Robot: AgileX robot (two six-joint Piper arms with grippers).
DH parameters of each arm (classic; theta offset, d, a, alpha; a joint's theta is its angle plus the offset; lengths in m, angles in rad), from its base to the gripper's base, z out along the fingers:
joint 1: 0 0.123 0 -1.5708
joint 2: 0.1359 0 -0.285 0
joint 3: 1.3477 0 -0.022 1.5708
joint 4: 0 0.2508 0 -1.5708
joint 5: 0 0 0.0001 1.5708
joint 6: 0 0.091 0 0
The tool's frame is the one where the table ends.
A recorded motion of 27 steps. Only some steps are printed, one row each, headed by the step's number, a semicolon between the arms.
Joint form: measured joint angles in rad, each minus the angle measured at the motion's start. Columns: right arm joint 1, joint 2, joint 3, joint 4, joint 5, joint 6; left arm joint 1, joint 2, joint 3, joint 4, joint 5, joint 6.
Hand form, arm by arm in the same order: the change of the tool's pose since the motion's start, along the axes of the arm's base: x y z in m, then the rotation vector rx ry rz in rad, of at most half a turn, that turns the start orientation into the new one. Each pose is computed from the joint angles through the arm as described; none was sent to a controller.
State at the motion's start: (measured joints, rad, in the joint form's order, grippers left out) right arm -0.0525 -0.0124 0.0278 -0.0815 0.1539 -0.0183; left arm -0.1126 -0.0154 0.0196 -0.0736 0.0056 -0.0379
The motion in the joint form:
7: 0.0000 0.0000 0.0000 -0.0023 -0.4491 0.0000; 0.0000 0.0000 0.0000 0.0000 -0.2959 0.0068
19: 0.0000 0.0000 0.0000 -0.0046 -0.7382 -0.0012; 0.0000 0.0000 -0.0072 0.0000 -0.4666 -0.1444
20: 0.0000 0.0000 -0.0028 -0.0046 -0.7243 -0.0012; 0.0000 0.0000 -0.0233 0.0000 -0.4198 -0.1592
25: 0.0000 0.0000 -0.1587 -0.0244 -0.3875 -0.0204; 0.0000 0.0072 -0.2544 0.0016 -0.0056 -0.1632
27: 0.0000 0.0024 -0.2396 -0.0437 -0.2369 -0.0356; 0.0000 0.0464 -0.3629 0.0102 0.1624 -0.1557
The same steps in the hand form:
7: -0.0055 0.0036 0.0400 -0.0284 -0.4467 0.0368; -0.0057 0.0026 0.0261 -0.0283 -0.2937 0.0232
19: -0.0182 0.0064 0.0628 -0.0486 -0.7341 0.0610; -0.0130 0.0045 0.0423 -0.1940 -0.4552 -0.0108
20: -0.0177 0.0063 0.0627 -0.0480 -0.7231 0.0598; -0.0124 0.0042 0.0439 -0.2051 -0.4230 -0.0165
25: -0.0185 0.0043 0.0868 -0.0782 -0.5412 0.0285; -0.0222 0.0026 0.0839 -0.1861 -0.2328 -0.0324
27: -0.0226 0.0033 0.1001 -0.1079 -0.4676 0.0103; -0.0258 0.0020 0.1021 -0.1578 -0.1365 -0.0323

